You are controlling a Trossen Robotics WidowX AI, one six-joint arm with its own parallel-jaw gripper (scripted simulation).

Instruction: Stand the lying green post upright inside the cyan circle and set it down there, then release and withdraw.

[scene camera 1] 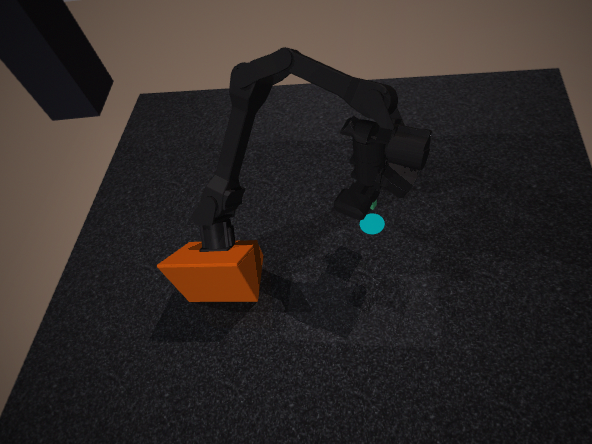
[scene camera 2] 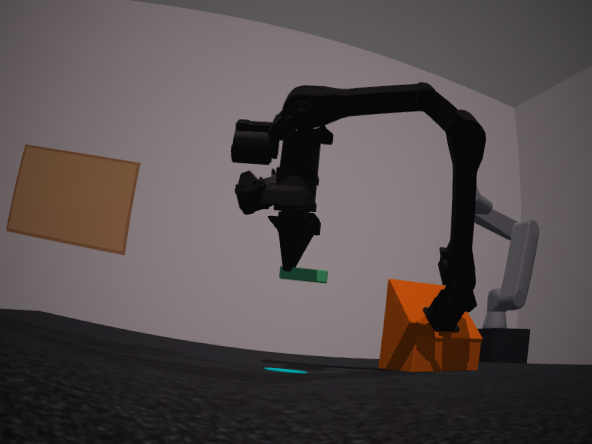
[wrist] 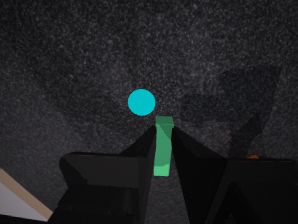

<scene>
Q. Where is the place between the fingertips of my gripper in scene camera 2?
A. At 287,271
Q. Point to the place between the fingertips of my gripper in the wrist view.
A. At 163,130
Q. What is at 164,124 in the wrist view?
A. A green post.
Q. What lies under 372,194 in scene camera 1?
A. My gripper.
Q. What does my gripper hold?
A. A green post.
</scene>
